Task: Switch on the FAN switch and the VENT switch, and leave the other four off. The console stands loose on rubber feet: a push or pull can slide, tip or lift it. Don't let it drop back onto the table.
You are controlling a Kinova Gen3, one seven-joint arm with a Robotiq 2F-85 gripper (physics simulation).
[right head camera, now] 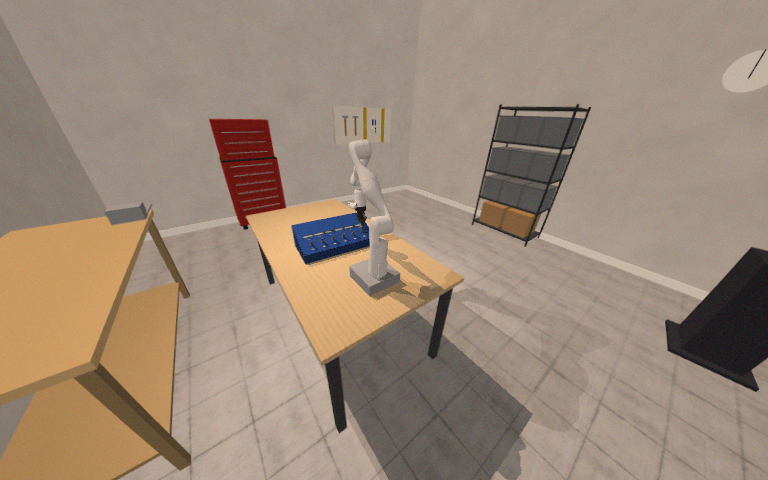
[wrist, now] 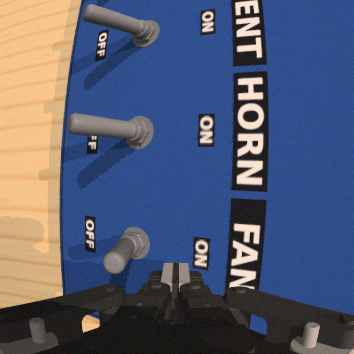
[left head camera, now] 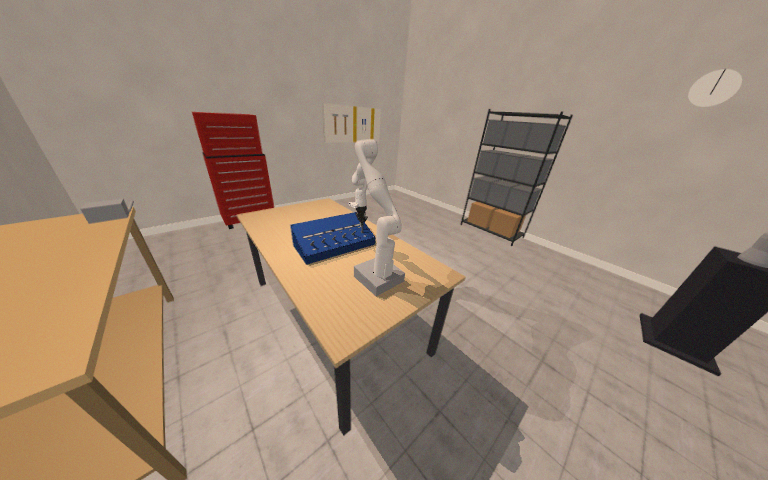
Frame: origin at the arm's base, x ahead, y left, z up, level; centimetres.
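Seen in the pictures: gripper, fingertip midpoint: [right head camera: 361, 227] [wrist: 175, 278] [left head camera: 361, 226]; arm's base, origin of the base link: [right head camera: 376, 272] [left head camera: 381, 272].
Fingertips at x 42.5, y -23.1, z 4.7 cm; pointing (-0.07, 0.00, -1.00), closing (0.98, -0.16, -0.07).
Note:
Offsets run from my fingertips to a thing's top centre. Level surfaces: height alone.
The blue console [left head camera: 311, 226] [right head camera: 312, 227] rests on the table, with no visible tilt. In the wrist view, the VENT lever {dx -1.5, dy +16.3, dz +1.6 cm} [wrist: 112, 19] and the HORN lever {dx -2.8, dy +9.3, dz +1.6 cm} [wrist: 102, 125] lean to OFF. The FAN lever {dx -2.8, dy +1.9, dz +2.5 cm} [wrist: 119, 256] is foreshortened and stands differently from them, with its tip less far toward OFF; I cannot tell its exact position. My gripper [wrist: 175, 278] [left head camera: 363, 228] [right head camera: 362, 226] is shut and empty, low over the console's FAN end. Its fingertips are on the ON side of the FAN lever, with a gap visible between them. The other three levers are too small to read in the head views.
The arm's grey base [left head camera: 378, 278] [right head camera: 373, 277] stands on the wooden table {dz -11.1 cm} [left head camera: 339, 316] [right head camera: 328, 316], in front of the console's FAN end. The table's edge [wrist: 25, 100] side lies beyond the OFF labels. A second wooden table [left head camera: 45, 294] [right head camera: 50, 288] stands at the left.

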